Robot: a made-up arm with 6 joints. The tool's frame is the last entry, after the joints. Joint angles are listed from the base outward.
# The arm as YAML. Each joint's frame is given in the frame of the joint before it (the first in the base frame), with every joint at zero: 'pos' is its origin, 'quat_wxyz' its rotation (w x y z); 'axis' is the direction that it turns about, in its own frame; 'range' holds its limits. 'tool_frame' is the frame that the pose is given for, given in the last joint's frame.
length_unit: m
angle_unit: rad
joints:
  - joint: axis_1
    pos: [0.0, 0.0, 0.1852]
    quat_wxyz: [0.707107, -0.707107, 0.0, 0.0]
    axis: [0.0, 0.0, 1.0]
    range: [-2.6, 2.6]
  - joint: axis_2
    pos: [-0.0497, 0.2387, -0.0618]
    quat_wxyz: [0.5, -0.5, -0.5, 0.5]
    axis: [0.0, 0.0, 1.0]
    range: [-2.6, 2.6]
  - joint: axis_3
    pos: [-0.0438, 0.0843, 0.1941]
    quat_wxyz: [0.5, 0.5, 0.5, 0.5]
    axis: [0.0, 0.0, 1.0]
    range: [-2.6, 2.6]
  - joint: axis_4
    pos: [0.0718, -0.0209, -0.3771]
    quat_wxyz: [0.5, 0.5, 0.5, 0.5]
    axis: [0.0, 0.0, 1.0]
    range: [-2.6, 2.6]
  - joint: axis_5
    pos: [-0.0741, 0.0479, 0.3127]
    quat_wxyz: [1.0, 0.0, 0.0, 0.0]
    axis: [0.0, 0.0, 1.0]
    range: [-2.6, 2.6]
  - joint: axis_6
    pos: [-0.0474, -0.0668, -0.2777]
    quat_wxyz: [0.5, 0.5, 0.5, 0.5]
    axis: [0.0, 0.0, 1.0]
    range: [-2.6, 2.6]
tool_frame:
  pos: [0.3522, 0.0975, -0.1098]
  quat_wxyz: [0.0, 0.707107, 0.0, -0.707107]
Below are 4 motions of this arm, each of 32 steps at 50 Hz.
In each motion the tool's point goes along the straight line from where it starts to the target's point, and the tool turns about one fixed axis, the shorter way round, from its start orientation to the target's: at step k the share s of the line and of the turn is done. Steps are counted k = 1, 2, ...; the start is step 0. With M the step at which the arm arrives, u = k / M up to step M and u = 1 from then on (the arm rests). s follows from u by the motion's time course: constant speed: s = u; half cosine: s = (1 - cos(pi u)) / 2; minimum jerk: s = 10 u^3 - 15 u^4 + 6 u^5.
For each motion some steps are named. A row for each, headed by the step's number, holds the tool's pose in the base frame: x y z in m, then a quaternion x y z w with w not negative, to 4 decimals.
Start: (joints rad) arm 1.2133 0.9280 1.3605 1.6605 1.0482 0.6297
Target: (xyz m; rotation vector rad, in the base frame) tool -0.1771 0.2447 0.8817 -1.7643 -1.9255 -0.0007
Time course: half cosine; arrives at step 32
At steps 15, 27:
15: -0.0417 0.3383 0.8833 -0.5605 -0.7801 0.1668 0.2223
27: -0.1625 0.2548 0.8819 -0.6434 -0.7204 0.0178 0.2582

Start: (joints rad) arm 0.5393 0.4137 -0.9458 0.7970 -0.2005 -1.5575
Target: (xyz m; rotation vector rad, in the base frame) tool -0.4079 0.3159 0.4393 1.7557 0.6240 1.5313
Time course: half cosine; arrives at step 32
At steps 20, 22, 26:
20: -0.3415 0.3367 0.4366 0.6898 0.2901 0.5071 0.4276
22: -0.3601 0.3309 0.4373 0.6881 0.2769 0.5320 0.4084
26: -0.3898 0.3216 0.4386 0.6837 0.2553 0.5705 0.3767

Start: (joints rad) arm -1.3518 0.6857 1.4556 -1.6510 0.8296 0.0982
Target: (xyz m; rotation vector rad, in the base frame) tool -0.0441 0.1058 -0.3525 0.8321 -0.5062 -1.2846
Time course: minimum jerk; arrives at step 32
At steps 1, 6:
1: 0.0969 -0.0200 -0.3436 0.4067 -0.3744 -0.5328 0.6407
6: 0.0901 -0.0139 -0.3440 0.4053 -0.3674 -0.5352 0.6437

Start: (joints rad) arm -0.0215 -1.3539 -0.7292 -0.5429 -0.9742 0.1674
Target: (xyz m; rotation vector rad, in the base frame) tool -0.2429 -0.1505 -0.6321 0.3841 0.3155 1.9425
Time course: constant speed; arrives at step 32
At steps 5, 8, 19, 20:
5: -0.2088 -0.2905 -0.4545 0.1687 0.2578 0.6650 0.6803
8: -0.2126 -0.2750 -0.4742 0.1684 0.2445 0.6840 0.6663
19: -0.2265 -0.2179 -0.5466 0.1662 0.1944 0.7491 0.6111
20: -0.2278 -0.2127 -0.5532 0.1659 0.1897 0.7547 0.6058

